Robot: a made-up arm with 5 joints. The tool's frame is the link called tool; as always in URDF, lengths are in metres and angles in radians. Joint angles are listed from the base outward. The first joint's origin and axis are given. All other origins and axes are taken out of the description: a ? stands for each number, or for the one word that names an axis. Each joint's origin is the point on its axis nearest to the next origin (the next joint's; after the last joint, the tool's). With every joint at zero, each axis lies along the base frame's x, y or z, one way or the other. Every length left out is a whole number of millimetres.
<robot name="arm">
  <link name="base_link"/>
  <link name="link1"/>
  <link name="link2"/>
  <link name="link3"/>
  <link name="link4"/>
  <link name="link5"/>
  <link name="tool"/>
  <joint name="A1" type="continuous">
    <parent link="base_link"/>
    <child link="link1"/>
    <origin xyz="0 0 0.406" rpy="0 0 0"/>
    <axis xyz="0 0 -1"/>
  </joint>
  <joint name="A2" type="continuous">
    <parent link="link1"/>
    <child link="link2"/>
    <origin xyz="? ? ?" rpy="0 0 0"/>
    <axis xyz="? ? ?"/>
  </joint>
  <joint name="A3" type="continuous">
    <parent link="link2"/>
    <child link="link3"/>
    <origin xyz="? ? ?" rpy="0 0 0"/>
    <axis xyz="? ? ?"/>
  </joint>
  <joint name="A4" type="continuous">
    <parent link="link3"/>
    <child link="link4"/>
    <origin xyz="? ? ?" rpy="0 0 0"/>
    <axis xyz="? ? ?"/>
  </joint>
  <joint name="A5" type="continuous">
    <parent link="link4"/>
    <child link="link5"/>
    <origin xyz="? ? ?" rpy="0 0 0"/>
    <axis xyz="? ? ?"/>
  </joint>
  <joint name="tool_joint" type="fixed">
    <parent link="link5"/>
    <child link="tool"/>
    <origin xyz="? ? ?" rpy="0 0 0"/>
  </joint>
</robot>
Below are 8 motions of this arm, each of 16 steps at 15 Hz.
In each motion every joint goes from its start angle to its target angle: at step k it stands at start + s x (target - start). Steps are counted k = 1, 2, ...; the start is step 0. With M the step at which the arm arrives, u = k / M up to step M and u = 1 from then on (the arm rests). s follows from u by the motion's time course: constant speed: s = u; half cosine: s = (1 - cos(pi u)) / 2; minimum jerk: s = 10 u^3 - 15 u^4 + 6 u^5.
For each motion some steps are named. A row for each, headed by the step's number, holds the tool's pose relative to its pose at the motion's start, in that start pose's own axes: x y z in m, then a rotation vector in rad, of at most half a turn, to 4 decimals.
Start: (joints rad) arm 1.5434 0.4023 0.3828 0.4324 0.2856
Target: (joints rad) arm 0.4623 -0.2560 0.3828 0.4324 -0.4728
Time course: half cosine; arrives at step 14
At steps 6, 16:
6: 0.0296 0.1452 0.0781 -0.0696 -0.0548 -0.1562
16: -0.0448 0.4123 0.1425 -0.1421 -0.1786 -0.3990

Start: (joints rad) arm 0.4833 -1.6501 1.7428 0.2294 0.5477
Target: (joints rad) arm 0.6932 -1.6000 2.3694 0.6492 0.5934
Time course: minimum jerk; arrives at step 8
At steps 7, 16:
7: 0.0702 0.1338 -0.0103 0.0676 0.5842 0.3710
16: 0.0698 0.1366 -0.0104 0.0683 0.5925 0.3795

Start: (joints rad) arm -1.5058 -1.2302 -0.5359 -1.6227 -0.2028
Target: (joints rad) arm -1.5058 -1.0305 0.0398 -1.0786 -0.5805
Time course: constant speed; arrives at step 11
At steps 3, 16:
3: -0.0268 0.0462 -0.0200 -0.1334 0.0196 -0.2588
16: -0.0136 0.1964 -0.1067 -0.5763 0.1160 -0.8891

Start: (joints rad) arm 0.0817 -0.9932 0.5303 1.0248 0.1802
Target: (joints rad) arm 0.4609 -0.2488 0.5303 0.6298 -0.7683
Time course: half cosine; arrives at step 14
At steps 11, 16:
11: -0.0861 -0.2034 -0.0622 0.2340 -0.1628 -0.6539
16: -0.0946 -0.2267 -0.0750 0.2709 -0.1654 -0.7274

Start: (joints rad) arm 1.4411 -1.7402 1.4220 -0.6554 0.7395
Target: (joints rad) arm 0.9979 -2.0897 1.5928 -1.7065 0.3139
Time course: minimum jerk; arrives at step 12
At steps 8, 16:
8: -0.3573 -0.3137 -0.1461 0.6795 -0.3510 -0.4381
16: -0.4523 -0.3690 -0.2195 0.8734 -0.4222 -0.5538

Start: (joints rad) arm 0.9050 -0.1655 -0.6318 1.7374 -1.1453
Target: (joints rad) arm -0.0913 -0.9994 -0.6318 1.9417 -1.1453
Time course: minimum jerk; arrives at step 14
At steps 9, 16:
9: 0.0131 -0.1661 0.2390 0.0536 -0.1139 -0.0238
16: 0.0197 -0.2498 0.2830 0.0705 -0.1506 -0.0348

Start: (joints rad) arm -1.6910 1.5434 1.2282 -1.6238 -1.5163
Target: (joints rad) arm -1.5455 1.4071 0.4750 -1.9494 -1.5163
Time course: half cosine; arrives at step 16
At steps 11, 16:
11: 0.2605 0.1479 -0.0432 0.0489 0.4225 0.6015
16: 0.3011 0.2100 -0.0597 0.0544 0.5240 0.7794

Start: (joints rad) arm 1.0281 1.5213 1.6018 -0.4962 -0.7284
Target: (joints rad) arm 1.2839 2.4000 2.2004 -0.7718 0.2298
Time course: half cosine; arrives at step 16
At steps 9, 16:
9: 0.0345 0.0741 -0.0012 -0.2919 0.1414 0.3100
16: 0.0321 0.1172 -0.0192 -0.4038 0.2484 0.4377

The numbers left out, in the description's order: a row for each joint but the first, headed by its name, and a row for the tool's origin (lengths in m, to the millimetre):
A2: xyz 0.37 0 0, axis 0 0 1
A3: xyz 0.109 -0.108 0, axis 0 1 0
A4: xyz -0.004 0 -0.292, axis -1 0 0
A5: xyz 0 0.109 0.46, axis 0 0 1
tool: xyz 0.039 -0.074 0

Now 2 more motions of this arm.
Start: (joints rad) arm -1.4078 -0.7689 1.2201 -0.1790 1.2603
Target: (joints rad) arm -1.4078 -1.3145 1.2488 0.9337 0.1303
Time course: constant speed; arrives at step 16
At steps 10, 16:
10: 0.1484 0.0398 -0.0929 -0.2066 0.3255 -0.8076
16: 0.2425 0.0655 -0.1529 -0.4250 0.4838 -1.2512

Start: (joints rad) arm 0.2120 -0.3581 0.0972 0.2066 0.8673
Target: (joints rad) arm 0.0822 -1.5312 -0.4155 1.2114 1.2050
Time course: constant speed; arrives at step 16
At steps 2, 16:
2: 0.0341 0.0203 -0.0137 -0.0947 0.0736 -0.1004
16: 0.1518 -0.2197 -0.3081 -0.2360 1.0510 -0.8492

